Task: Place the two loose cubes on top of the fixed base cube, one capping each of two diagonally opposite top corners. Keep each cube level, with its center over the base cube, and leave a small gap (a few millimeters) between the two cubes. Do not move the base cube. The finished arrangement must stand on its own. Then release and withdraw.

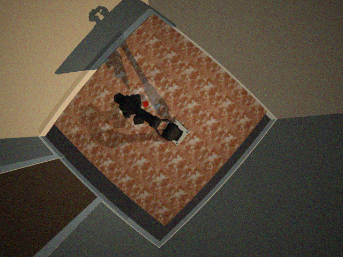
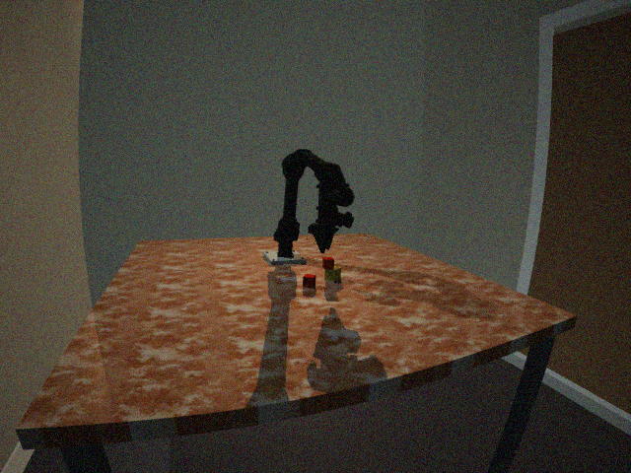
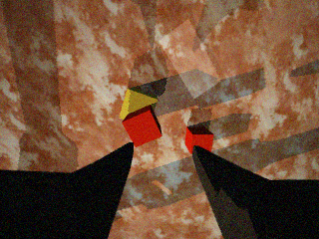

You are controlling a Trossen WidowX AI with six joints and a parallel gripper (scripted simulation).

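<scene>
The red cube lies 8 cm below my gripper tip, 6 cm to the right of it and 5 cm ahead of it. Round my gripper tip: yellow base cube 8 cm below, 3 cm to the left, 2 cm behind.
</scene>
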